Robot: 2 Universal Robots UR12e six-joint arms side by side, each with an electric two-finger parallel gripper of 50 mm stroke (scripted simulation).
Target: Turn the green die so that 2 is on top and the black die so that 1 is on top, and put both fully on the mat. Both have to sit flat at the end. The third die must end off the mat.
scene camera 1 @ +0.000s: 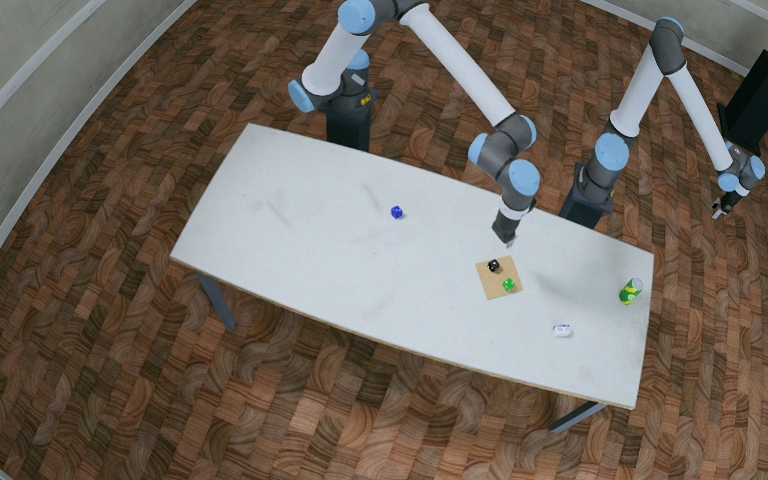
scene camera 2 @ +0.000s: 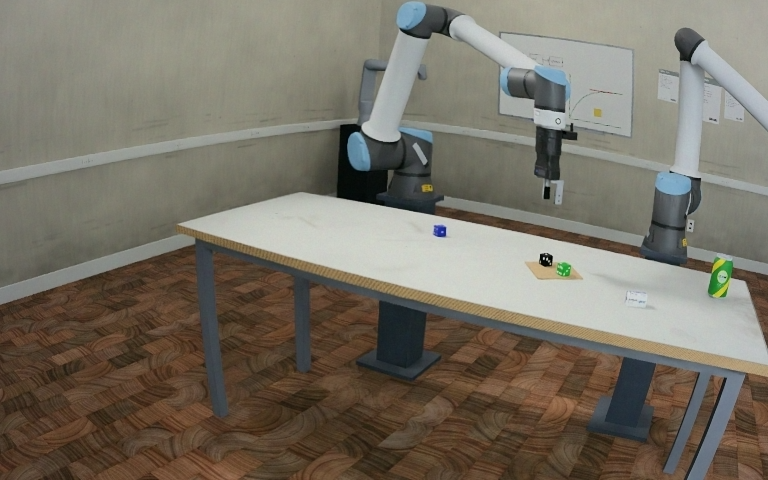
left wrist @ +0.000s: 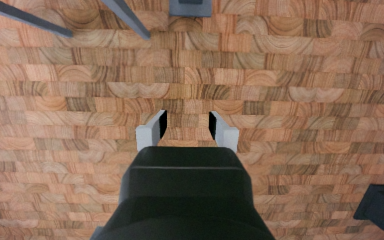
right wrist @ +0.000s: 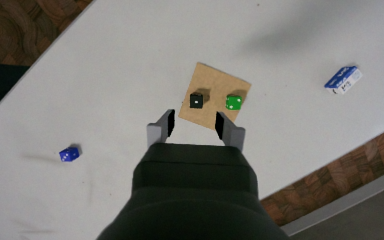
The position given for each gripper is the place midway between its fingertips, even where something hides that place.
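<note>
A tan mat (scene camera 1: 492,282) is visible, also in the right wrist view (right wrist: 214,85); in the left wrist view the mat is out of frame. The right gripper (scene camera 2: 551,201) appears in the right wrist view (right wrist: 195,119) as well. The left gripper (left wrist: 188,119) is likewise visible.
</note>
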